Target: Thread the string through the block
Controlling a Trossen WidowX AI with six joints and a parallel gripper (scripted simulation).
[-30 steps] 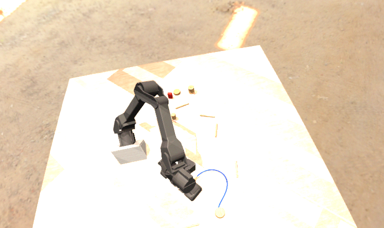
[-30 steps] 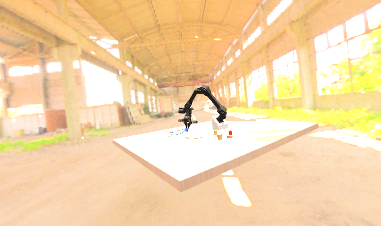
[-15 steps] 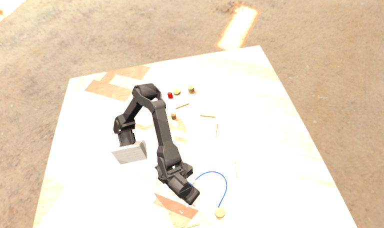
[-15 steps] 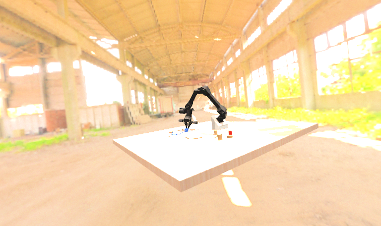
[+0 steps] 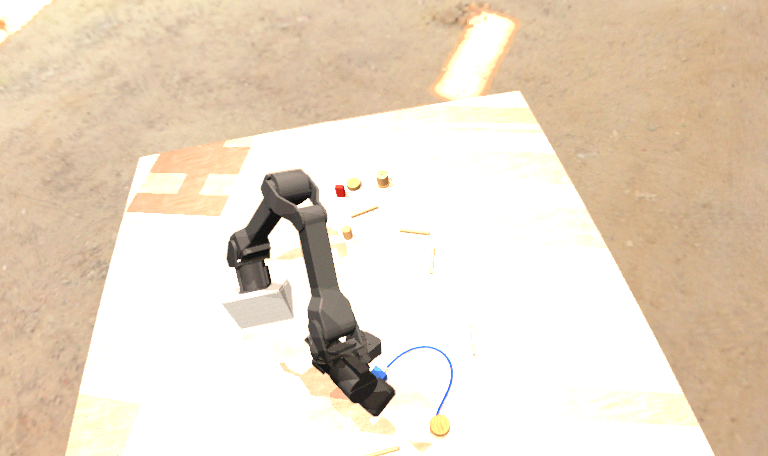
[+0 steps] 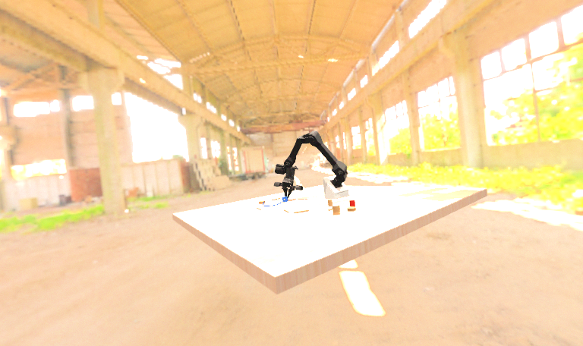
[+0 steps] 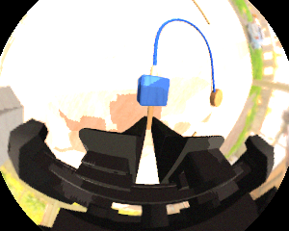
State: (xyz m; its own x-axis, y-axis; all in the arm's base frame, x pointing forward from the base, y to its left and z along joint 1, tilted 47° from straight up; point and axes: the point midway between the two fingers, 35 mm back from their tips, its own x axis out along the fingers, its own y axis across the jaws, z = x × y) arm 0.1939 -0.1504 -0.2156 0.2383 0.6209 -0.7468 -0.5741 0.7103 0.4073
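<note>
My gripper tip is now 30 mm short of the blue cube, 20 mm to the right of it and 10 mm below it. Round my gripper tip: round wooden button (130 mm ahead, 100 mm to the right); thin wooden stick (30 mm ahead, 30 mm to the left, 10 mm above); red cube (30 mm ahead, 570 mm to the left, 10 mm above).
</note>
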